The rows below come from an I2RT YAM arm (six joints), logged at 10 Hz.
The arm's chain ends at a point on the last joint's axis. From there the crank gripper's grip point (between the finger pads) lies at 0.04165 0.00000 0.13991 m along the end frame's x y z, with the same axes.
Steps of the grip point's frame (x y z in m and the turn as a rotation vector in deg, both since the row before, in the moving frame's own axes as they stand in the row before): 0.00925 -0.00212 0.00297 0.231 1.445 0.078; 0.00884 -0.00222 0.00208 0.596 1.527 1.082; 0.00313 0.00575 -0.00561 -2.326 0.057 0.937; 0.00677 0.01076 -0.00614 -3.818 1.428 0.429; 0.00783 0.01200 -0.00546 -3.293 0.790 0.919; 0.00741 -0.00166 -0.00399 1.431 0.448 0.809; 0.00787 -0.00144 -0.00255 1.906 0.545 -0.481; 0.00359 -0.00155 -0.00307 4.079 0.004 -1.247
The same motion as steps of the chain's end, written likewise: 0.00573 -0.00162 0.00407 0.231 1.445 0.078; 0.00512 -0.00159 0.00324 0.596 1.527 1.082; 0.00304 -0.00061 -0.00544 -2.326 0.057 0.937; 0.00333 0.00115 -0.00474 -3.818 1.428 0.429; 0.00598 0.00330 -0.00462 -3.293 0.790 0.919; 0.00630 0.00123 -0.00362 1.431 0.448 0.809; 0.00656 0.00356 -0.00206 1.906 0.545 -0.481; 0.00370 0.00931 -0.00268 4.079 0.004 -1.247
